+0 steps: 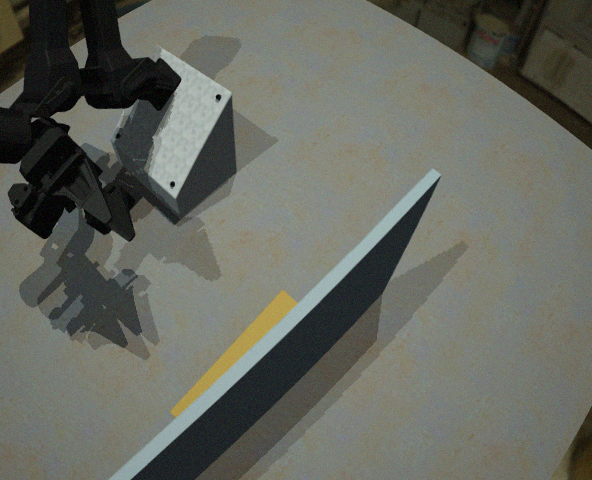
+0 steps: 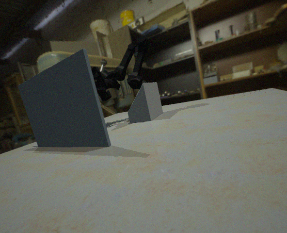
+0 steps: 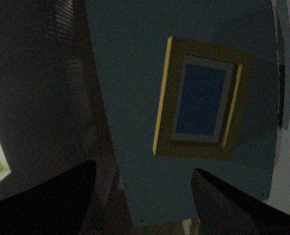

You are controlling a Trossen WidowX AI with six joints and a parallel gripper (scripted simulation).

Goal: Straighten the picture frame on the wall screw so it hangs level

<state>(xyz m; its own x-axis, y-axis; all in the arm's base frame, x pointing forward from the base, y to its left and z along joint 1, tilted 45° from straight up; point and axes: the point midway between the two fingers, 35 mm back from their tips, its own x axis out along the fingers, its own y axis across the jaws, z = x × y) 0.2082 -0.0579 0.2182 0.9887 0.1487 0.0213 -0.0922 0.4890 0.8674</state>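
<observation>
My gripper tip is 19 cm short of the picture frame, 9 cm above it and 3 cm to the right of it. Round my gripper tip: panel 20 cm ahead, 9 cm below, 4 cm to the left.
</observation>
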